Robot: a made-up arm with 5 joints.
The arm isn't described. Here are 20 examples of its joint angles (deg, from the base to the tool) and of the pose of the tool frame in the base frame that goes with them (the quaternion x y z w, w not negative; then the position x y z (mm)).
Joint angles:
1: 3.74 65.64 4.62 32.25 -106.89
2: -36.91 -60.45 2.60 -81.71 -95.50
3: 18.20 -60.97 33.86 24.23 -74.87
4: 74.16 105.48 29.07 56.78 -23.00
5: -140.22 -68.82 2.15 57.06 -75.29
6: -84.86 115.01 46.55 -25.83 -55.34
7: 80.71 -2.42 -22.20 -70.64 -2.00
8: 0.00 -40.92 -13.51 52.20 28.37
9: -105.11 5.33 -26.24 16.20 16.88
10: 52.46 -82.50 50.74 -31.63 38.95
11: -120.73 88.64 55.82 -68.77 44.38
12: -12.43 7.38 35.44 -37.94 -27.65
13: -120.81 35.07 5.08 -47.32 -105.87
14: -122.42 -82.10 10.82 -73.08 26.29
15: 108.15 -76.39 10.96 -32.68 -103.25
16: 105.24 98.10 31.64 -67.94 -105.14
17: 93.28 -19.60 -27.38 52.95 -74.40
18: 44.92 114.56 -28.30 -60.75 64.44
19: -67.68 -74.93 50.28 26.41 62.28
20: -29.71 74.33 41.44 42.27 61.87
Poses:
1: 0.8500 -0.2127 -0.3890 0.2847 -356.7 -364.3 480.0
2: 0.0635 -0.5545 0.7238 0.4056 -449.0 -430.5 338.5
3: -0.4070 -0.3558 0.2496 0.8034 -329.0 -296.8 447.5
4: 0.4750 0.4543 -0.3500 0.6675 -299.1 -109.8 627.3
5: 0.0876 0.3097 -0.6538 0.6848 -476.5 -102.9 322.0
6: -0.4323 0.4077 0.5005 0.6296 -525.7 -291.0 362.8
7: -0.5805 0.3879 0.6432 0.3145 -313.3 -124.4 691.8
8: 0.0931 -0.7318 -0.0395 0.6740 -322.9 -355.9 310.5
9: 0.1576 -0.2041 -0.3187 0.9121 -659.0 -166.1 260.2
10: 0.5728 -0.1224 -0.0276 0.8101 -380.8 -217.8 488.8
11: 0.2204 0.3023 -0.5692 0.7322 -572.5 -162.6 396.0
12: -0.1903 -0.1737 0.3540 0.8990 -431.1 -400.6 426.9
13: 0.1960 -0.0827 0.6395 0.7388 -582.5 -236.4 349.2
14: 0.7430 -0.5137 -0.4202 0.0870 -560.9 -47.1 333.3
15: 0.2232 0.1347 -0.9239 0.2802 -321.5 -106.3 558.5
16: 0.7350 -0.4875 0.0367 0.4698 -414.3 -97.5 479.8
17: 0.5390 0.4798 -0.5790 0.3795 -259.1 -146.3 576.9
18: -0.9431 -0.1069 -0.1210 0.2907 -447.0 -150.4 501.5
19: -0.2390 0.2033 0.9442 0.1001 -349.5 -298.6 348.4
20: -0.2912 -0.7757 0.0781 0.5545 -366.8 -475.7 331.6
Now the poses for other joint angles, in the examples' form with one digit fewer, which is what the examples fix.
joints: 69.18 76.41 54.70 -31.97 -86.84
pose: 0.883 -0.041 -0.339 0.323 -339 -176 543
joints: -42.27 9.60 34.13 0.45 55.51
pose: 0.102 -0.468 -0.473 0.739 -463 -307 280
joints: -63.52 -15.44 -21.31 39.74 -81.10
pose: -0.550 -0.122 0.283 0.776 -537 -327 285
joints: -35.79 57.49 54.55 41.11 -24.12
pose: -0.793 -0.346 -0.034 0.500 -413 -425 327
